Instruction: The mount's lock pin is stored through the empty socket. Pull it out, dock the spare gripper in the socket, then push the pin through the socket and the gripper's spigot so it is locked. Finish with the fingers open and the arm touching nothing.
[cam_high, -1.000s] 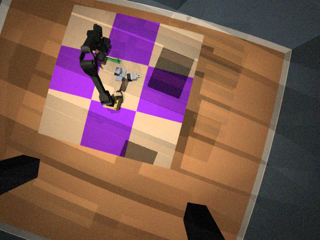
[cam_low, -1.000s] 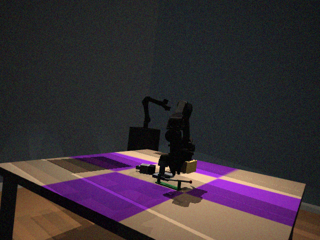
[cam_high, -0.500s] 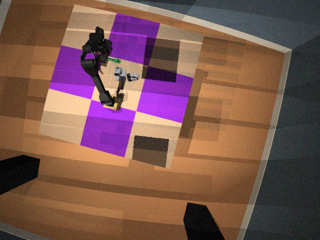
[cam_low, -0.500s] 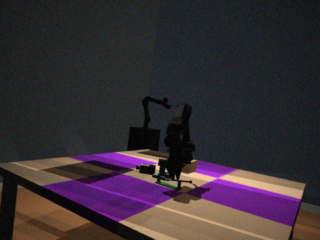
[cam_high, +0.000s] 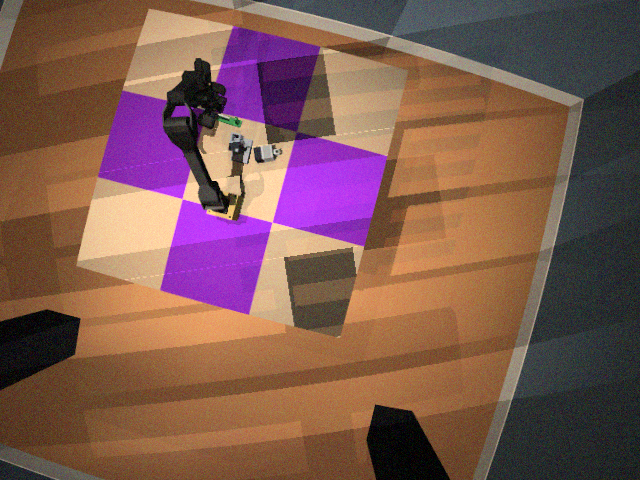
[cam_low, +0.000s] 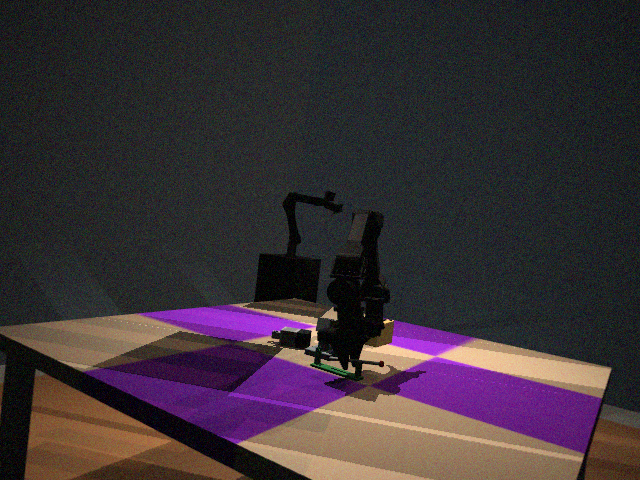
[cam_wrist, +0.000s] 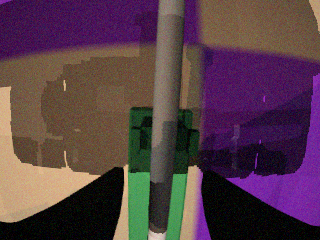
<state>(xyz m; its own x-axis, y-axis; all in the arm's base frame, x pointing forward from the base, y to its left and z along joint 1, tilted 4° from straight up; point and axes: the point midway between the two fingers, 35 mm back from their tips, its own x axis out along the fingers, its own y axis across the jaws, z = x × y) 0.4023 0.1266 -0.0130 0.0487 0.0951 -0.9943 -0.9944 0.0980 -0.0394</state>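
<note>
The green rack lies 10 mm behind my gripper tip and 40 mm to the right of it. Also, from my gripper tip: spare gripper: 130 mm behind, 270 mm to the right; then mount: 130 mm behind, 140 mm to the right, 30 mm above.
</note>
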